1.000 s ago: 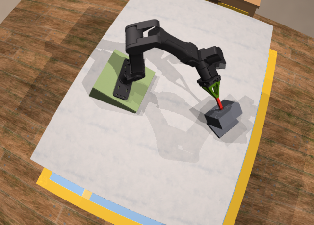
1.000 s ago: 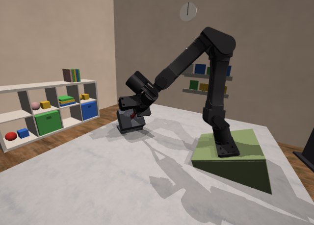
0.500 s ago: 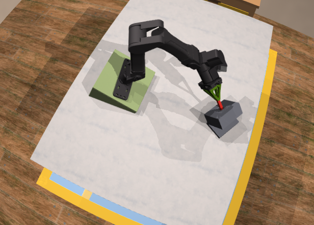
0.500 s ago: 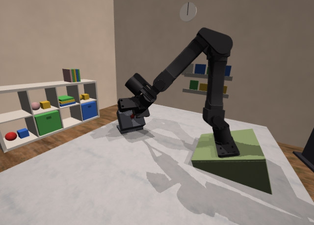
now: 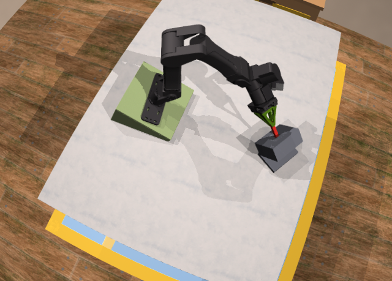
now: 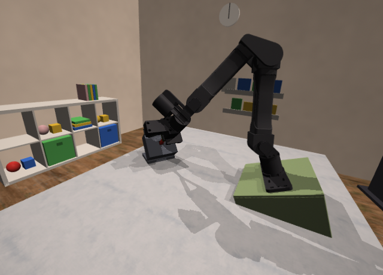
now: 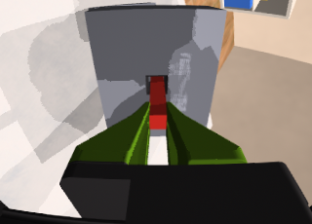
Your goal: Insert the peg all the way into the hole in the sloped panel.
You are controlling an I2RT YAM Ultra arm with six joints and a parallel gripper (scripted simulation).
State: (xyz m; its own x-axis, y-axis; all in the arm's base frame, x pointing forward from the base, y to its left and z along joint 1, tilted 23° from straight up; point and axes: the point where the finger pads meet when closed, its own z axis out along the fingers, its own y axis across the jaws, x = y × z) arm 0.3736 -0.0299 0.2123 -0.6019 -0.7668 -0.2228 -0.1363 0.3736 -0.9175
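The red peg is 20 mm ahead of my hand, 20 mm to the right of it and 20 mm below it.
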